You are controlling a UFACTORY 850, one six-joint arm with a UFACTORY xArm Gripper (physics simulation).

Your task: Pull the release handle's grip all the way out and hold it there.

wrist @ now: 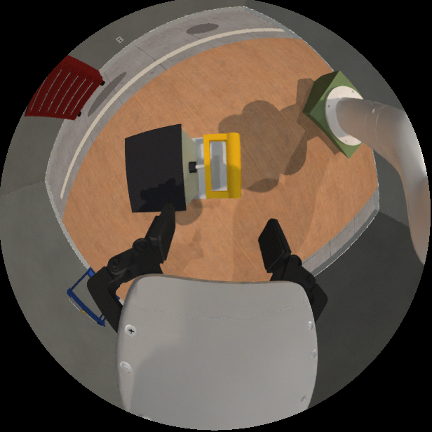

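The release handle's yellow grip (234,166) is a rectangular frame at the upper middle of the wrist view. It stands just right of a box with a black top (156,170) and a pale side. A thin light rod with a black collar (193,167) runs from the box to the grip. Part of a light grey base plate (201,189) shows under the grip. My gripper (221,222) is open and empty, its two black fingers wide apart. In the view its fingertips are below the box and the grip, one to each side; the height between them is hard to tell.
A wooden table top (150,245) lies under the box. The arm's white base link stands on a green block (318,100) at the upper right. A red slatted object (65,90) is at the upper left, and a blue frame (86,306) at the lower left, beyond the table edge.
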